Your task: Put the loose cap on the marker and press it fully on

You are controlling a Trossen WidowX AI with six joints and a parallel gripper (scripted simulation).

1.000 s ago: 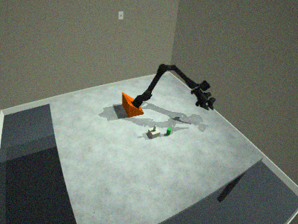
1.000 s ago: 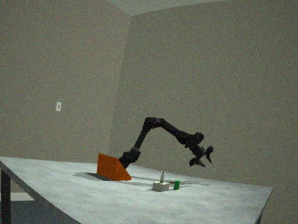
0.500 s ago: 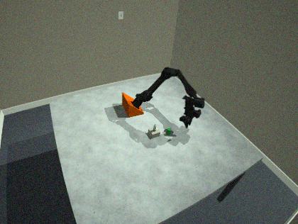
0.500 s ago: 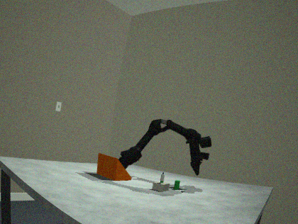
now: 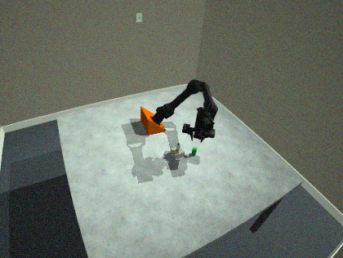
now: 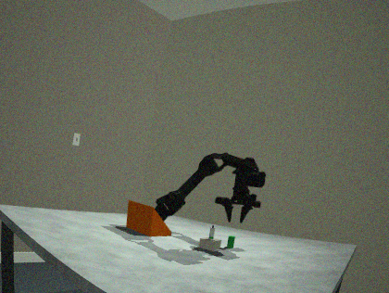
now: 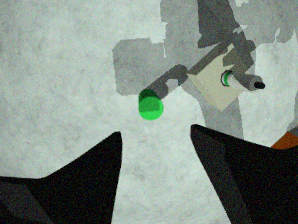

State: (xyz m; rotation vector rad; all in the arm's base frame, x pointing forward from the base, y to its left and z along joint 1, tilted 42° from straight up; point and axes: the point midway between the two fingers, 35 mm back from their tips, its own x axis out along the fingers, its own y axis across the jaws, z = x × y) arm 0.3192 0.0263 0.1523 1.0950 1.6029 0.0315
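Now: gripper tip 9 cm above the green cap. Also, from my gripper tip: holder block: 4 cm behind, 10 cm to the right, 9 cm below.
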